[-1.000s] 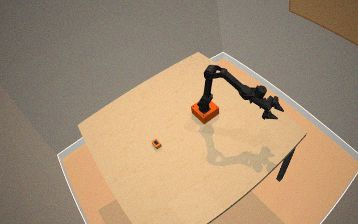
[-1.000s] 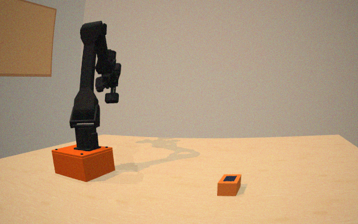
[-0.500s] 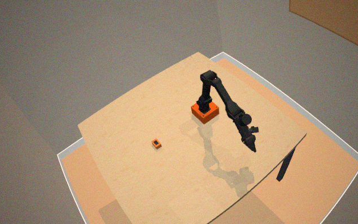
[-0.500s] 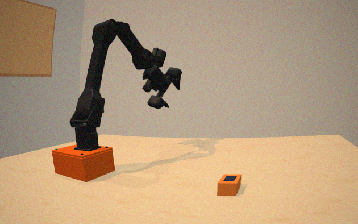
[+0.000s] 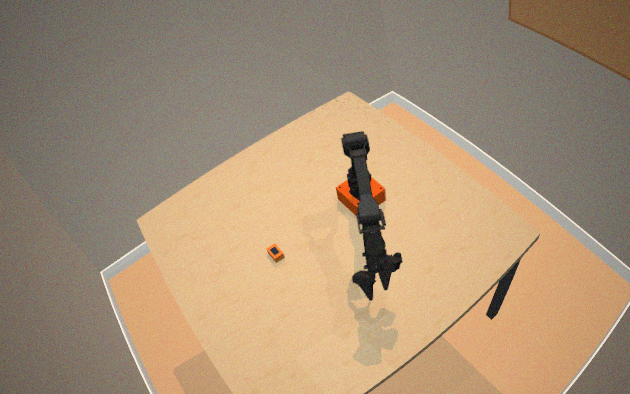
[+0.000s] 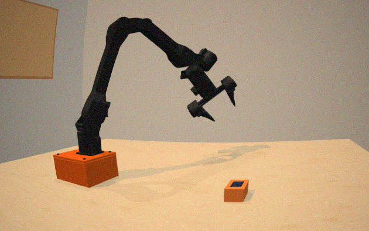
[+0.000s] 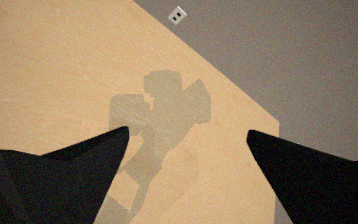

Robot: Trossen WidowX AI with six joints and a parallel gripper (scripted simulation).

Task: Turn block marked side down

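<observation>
The block lies 11 cm ahead of my gripper tip, 46 cm to the right of it and 12 cm below it.
</observation>
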